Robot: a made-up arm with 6 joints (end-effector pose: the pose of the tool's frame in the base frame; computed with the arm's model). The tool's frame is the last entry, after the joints. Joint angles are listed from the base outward.
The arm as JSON. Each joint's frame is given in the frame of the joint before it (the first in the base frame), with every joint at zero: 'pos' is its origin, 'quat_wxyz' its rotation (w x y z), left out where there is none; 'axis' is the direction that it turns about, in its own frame. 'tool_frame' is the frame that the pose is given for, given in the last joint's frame.
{
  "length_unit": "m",
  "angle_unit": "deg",
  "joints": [
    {
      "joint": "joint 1",
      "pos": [
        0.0,
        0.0,
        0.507
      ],
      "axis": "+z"
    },
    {
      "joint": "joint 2",
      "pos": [
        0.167,
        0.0,
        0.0
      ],
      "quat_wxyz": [
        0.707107,
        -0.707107,
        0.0,
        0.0
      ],
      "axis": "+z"
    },
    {
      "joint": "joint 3",
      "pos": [
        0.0,
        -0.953,
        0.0
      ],
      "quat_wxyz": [
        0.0,
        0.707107,
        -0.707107,
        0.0
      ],
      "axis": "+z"
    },
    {
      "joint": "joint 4",
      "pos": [
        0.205,
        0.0,
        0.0
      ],
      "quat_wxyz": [
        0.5,
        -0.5,
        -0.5,
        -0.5
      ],
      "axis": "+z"
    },
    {
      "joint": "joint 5",
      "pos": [
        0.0,
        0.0,
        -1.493
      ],
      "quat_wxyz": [
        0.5,
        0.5,
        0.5,
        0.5
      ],
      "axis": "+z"
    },
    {
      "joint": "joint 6",
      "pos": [
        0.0,
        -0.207,
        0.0
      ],
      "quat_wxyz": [
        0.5,
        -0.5,
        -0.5,
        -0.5
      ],
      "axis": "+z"
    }
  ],
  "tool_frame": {
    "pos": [
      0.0,
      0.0,
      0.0
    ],
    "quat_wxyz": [
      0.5,
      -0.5,
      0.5,
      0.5
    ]
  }
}
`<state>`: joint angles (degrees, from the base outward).
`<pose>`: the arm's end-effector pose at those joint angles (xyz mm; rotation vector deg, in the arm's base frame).
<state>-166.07 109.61 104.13 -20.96 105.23 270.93</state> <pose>-2476.8 -540.7 439.5 -80.73 -83.37 -45.82</pose>
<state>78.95 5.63 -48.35 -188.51 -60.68 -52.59</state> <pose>315.3 1475.2 391.4 -99.78 -76.56 34.70</pose>
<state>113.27 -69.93 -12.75 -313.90 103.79 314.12</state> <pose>-40.2 -273.2 2233.9 -77.28 101.40 -78.67</pose>
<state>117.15 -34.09 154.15 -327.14 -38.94 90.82</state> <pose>971.1 -1738.8 964.5 41.45 -39.65 -26.22</pose>
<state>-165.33 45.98 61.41 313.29 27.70 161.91</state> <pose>-2335.7 -539.0 1876.5 17.11 -119.40 86.86</pose>
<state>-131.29 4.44 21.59 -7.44 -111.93 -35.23</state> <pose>-1030.0 -1210.5 1888.5 126.11 14.40 -109.01</pose>
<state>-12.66 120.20 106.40 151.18 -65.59 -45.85</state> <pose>2528.5 -661.1 10.6 -102.19 8.73 -71.22</pose>
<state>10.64 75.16 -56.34 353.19 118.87 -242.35</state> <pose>449.7 62.6 -547.4 -122.12 2.46 15.88</pose>
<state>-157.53 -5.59 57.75 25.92 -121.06 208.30</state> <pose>-635.3 -178.9 2714.7 -8.64 117.48 41.71</pose>
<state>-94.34 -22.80 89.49 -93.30 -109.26 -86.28</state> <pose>265.9 925.3 2621.8 63.41 12.26 -18.32</pose>
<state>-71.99 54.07 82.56 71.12 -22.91 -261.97</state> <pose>648.8 -2242.4 2026.6 121.70 -124.90 42.87</pose>
